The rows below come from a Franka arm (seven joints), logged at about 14 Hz.
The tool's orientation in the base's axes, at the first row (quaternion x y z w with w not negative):
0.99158 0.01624 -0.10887 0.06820
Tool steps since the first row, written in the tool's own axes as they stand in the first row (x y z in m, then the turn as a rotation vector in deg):
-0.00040 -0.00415 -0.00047 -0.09 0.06 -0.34
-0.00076 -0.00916 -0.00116 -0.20 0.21 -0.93
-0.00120 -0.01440 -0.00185 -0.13 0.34 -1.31
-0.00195 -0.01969 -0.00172 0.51 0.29 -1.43
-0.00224 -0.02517 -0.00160 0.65 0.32 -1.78
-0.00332 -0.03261 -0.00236 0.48 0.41 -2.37
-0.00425 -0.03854 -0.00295 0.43 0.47 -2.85
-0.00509 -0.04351 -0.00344 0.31 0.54 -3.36
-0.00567 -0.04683 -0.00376 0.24 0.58 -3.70
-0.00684 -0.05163 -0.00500 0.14 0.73 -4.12
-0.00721 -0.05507 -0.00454 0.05 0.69 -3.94
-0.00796 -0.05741 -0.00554 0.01 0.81 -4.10
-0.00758 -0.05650 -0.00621 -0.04 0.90 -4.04
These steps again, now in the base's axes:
-0.00049 0.00417 0.00000 -0.01 -0.01 0.36
-0.00092 0.00922 0.00008 0.01 -0.08 0.97
-0.00145 0.01449 0.00015 0.17 -0.16 1.34
-0.00246 0.01970 -0.00050 0.82 -0.08 1.31
-0.00303 0.02511 -0.00128 1.03 -0.06 1.62
-0.00427 0.03256 -0.00129 0.99 -0.07 2.24
-0.00533 0.03850 -0.00130 1.05 -0.06 2.72
-0.00628 0.04347 -0.00129 1.05 -0.06 3.25
-0.00693 0.04679 -0.00130 1.05 -0.06 3.60
-0.00804 0.05170 -0.00047 1.05 -0.15 4.05
-0.00866 0.05503 -0.00129 0.92 -0.14 3.89
-0.00928 0.05748 -0.00047 0.92 -0.23 4.07
-0.00873 0.05667 0.00022 0.87 -0.33 4.03

